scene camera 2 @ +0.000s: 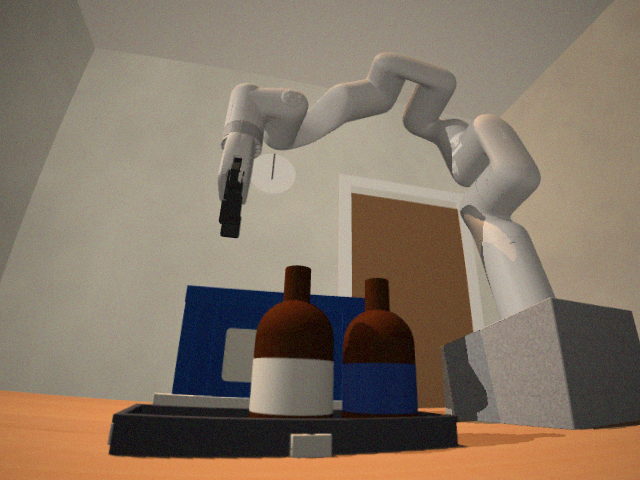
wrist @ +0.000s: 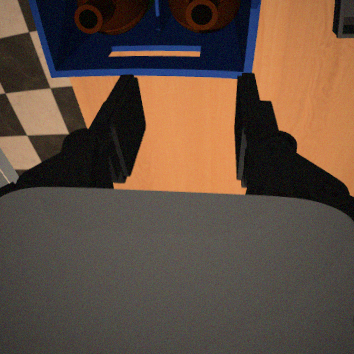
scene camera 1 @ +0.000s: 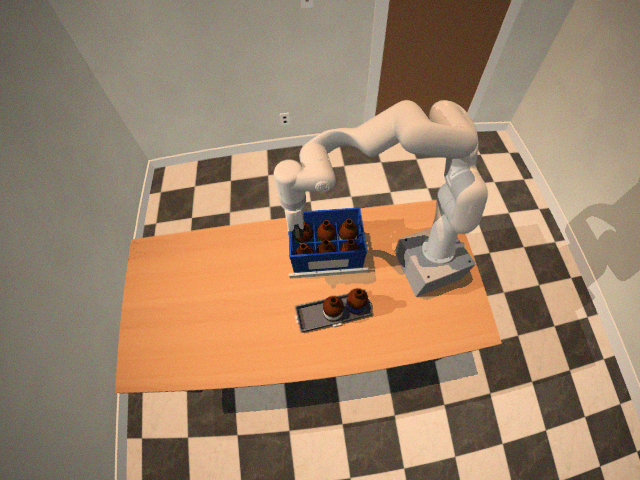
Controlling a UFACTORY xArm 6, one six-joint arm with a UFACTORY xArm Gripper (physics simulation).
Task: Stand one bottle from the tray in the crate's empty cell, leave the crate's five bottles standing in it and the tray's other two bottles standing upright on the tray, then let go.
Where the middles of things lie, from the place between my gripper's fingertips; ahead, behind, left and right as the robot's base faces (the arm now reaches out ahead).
Now: the blue-labelled bottle (scene camera 2: pixel 379 380) 170 mm behind my hand, 200 mm to the left of it and 200 mm below it.
